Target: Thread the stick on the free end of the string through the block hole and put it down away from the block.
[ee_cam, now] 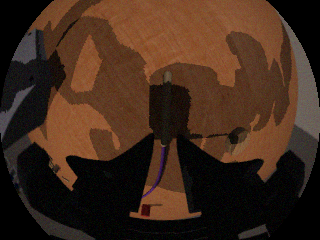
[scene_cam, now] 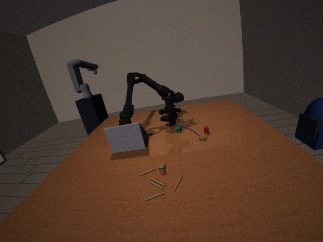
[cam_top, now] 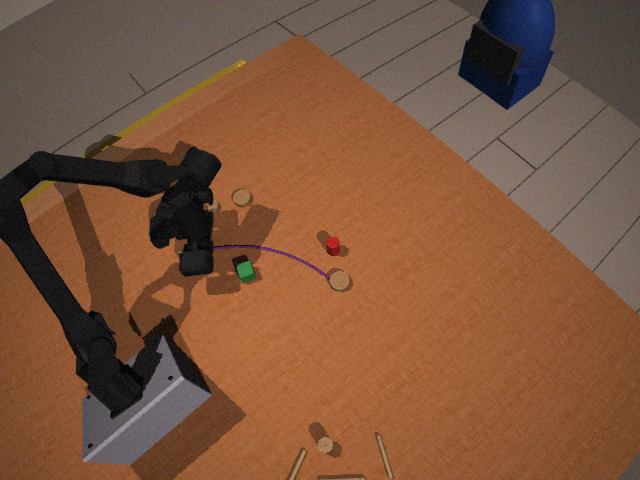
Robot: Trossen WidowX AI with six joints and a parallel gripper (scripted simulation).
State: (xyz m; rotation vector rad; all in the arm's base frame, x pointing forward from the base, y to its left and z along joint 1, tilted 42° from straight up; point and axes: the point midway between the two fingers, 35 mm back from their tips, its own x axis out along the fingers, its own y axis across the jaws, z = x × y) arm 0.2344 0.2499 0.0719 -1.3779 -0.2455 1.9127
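Now: gripper tip 100 mm to the left of the green block, 40 mm short of it and 10 mm below it. From my gripper tip the other things lie so: red cylinder (210 mm ahead, 160 mm to the right, 20 mm above); round wooden button (220 mm to the right, 180 mm ahead, 10 mm above); thin wooden stick (10 mm to the left, 10 mm behind).
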